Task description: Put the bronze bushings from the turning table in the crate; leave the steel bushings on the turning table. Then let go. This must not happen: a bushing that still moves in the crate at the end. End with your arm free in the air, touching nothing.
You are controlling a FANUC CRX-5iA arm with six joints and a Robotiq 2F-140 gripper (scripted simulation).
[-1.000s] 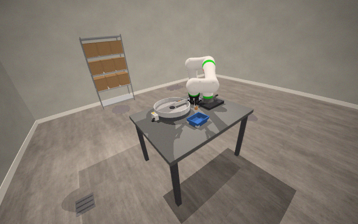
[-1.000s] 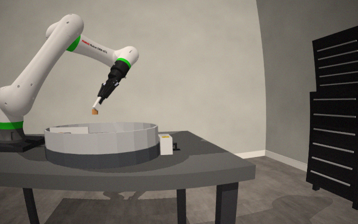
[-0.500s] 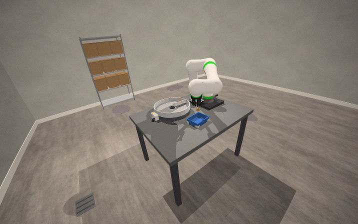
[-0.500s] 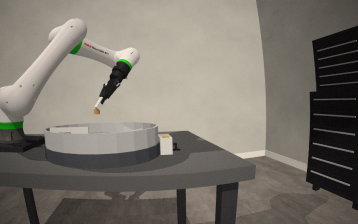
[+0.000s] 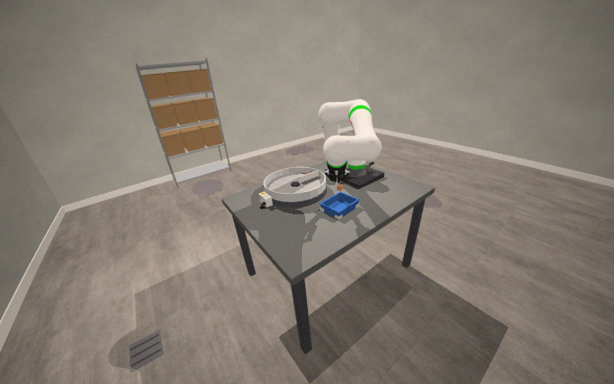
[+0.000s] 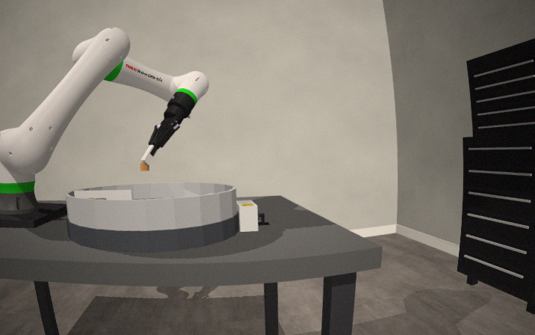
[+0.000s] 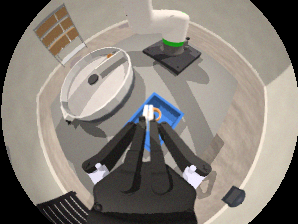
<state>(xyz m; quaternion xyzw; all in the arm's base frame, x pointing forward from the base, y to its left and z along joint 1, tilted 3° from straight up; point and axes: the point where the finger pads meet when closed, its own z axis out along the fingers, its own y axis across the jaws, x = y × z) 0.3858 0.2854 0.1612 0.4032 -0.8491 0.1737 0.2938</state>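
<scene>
My hand is 16 cm above the blue crate and 2 cm past it. The rest, counted from my hand: round turning table (35 cm to the right, 13 cm below, 9 cm ahead).
</scene>
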